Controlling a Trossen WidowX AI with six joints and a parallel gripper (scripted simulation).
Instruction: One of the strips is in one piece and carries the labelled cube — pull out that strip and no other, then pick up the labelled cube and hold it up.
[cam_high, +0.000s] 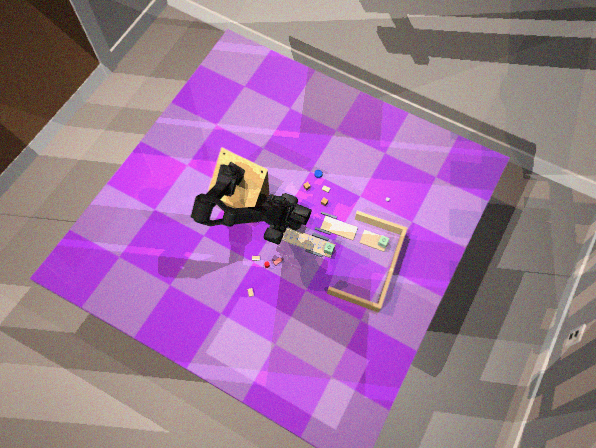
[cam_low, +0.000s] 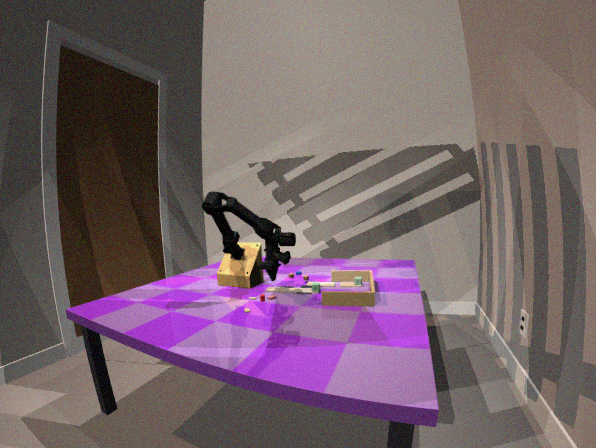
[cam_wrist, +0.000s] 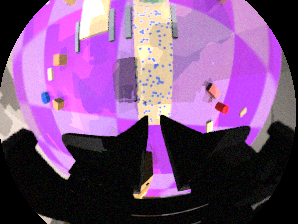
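My gripper tip is now 17 cm short of the strip, 13 cm to the right of it and 4 cm above it. From my gripper tip the other things lie so: red piece: 14 cm to the right, 3 cm below, 3 cm ahead; then blue disc: 28 cm to the left, 4 cm below, 1 cm behind.
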